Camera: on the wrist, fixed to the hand. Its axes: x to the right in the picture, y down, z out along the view.
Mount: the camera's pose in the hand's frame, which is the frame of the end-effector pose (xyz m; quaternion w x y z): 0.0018 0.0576 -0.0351 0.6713 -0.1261 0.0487 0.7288
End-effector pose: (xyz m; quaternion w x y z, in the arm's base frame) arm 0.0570 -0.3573 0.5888 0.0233 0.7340 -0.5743 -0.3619
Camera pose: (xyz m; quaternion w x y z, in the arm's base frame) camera 0.0291 -0.3918 0.6397 0.3999 0.0889 -0.8736 -0.2626
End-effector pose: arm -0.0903 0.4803 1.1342 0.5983 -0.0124 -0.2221 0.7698
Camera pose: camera -0.1336 0.4828 1.0825 0.1501 0.2831 0.2080 -0.9241
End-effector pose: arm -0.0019 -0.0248 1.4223 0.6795 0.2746 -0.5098 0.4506
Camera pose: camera -0.0375 0.0305 1.4075 0.1872 -0.2948 -0.5661 0.7467
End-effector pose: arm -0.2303 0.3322 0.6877 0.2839 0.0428 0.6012 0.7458
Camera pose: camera -0.2674 0.2958 0.7306 0.3768 -0.3947 -0.2922 -0.7854
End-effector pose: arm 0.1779 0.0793 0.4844 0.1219 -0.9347 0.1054 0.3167
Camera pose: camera 0.1834 0.0141 0.5010 0.2720 0.5814 -0.7180 -0.2692
